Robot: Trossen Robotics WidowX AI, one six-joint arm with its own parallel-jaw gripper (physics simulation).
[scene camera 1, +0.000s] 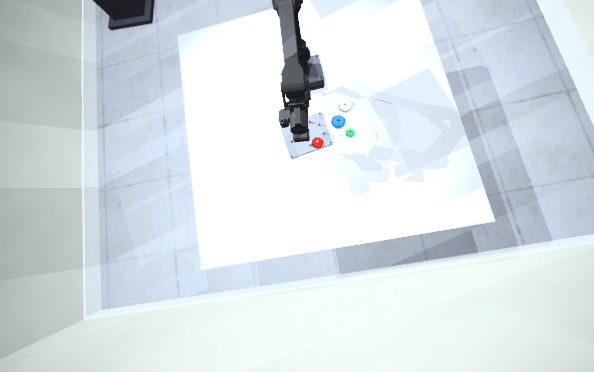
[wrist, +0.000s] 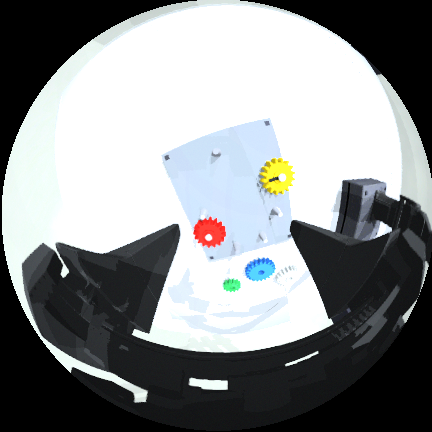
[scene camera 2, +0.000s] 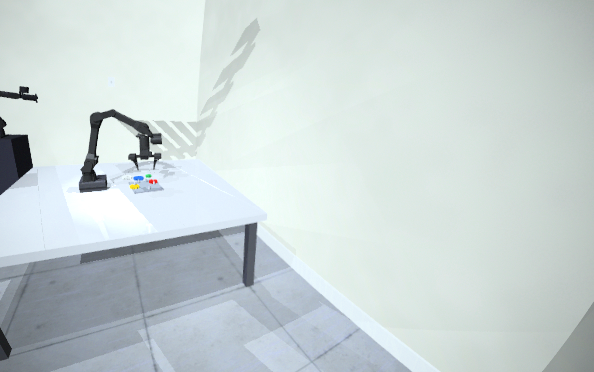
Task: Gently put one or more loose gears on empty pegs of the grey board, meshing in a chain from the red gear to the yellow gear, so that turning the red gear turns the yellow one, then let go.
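Seen in the pictures: gripper, between the fingertips: (wrist: 236, 227) (scene camera 2: 146, 170); arm's base, origin of its link: (wrist: 377, 205) (scene camera 2: 89, 180).
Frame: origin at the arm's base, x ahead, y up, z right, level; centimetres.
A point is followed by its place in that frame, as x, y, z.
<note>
The grey board (scene camera 1: 300, 149) @(38.5, -4.8, 2.4) (wrist: 227, 185) @(32.7, -4.8, 1.7) lies on the table with several bare pegs. The red gear (scene camera 1: 317, 142) @(36.4, -2.7, -5.7) (scene camera 2: 153, 181) (wrist: 209, 232) @(35.8, -3.0, -5.1) and the yellow gear (scene camera 2: 134, 187) @(25.5, -3.9, 5.2) (wrist: 278, 176) @(25.9, -2.6, 3.3) sit on its pegs, apart from each other; the arm hides the yellow one in scene camera 1. The blue gear (scene camera 1: 338, 121) @(27.1, -3.8, -16.0) (scene camera 2: 138, 178) @(26.3, -4.0, -13.3) (wrist: 260, 269) @(26.3, -3.8, -15.1), the small green gear (scene camera 1: 350, 132) @(32.2, -4.4, -21.7) (scene camera 2: 148, 176) @(32.3, -4.7, -19.6) (wrist: 231, 285) @(32.2, -3.8, -20.1) and the white gear (scene camera 1: 345, 105) @(18.8, -3.9, -19.9) (wrist: 286, 275) @(19.3, -4.0, -18.6) lie loose on the table beside the board. My gripper (scene camera 2: 146, 168) @(32.4, 5.4, 0.3) (wrist: 236, 227) @(32.4, 5.4, 0.3) is wide open and empty, above the board and gears, pointing down.
The arm's base (scene camera 1: 316, 72) @(3.4, 0.3, -7.0) (scene camera 2: 93, 183) @(3.1, -0.8, 4.4) (wrist: 364, 207) @(7.1, 0.1, -0.5) stands on the white table (scene camera 1: 240, 220) @(71.0, -5.6, 32.5) (scene camera 2: 200, 205) @(61.2, -5.6, 34.8) beyond the board. Another dark arm (scene camera 2: 19, 94) shows at the left edge of scene camera 2, above a black block (scene camera 2: 20, 155). Shadows fall across the table near the loose gears.
</note>
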